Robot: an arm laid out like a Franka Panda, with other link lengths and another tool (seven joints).
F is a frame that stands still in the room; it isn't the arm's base.
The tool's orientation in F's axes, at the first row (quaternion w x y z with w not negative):
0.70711 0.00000 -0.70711 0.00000
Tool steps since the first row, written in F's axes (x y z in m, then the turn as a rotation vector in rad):
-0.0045 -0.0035 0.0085 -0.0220 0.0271 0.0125
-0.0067 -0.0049 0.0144 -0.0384 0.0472 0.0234
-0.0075 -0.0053 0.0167 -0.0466 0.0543 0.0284
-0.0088 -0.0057 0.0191 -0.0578 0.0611 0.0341
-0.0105 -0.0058 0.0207 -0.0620 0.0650 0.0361
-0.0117 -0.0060 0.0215 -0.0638 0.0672 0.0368
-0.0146 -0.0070 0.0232 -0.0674 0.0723 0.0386
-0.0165 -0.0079 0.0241 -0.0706 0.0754 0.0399
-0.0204 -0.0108 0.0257 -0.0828 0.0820 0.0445
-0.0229 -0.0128 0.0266 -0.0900 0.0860 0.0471
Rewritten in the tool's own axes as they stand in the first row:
0.0085 -0.0035 0.0045 0.0125 0.0271 0.0220
0.0144 -0.0049 0.0067 0.0234 0.0472 0.0384
0.0167 -0.0053 0.0075 0.0284 0.0543 0.0466
0.0191 -0.0057 0.0088 0.0341 0.0611 0.0578
0.0207 -0.0058 0.0105 0.0361 0.0650 0.0620
0.0215 -0.0060 0.0117 0.0368 0.0672 0.0638
0.0232 -0.0070 0.0146 0.0386 0.0723 0.0674
0.0241 -0.0079 0.0165 0.0399 0.0754 0.0706
0.0257 -0.0108 0.0204 0.0445 0.0820 0.0828
0.0266 -0.0128 0.0229 0.0471 0.0860 0.0900

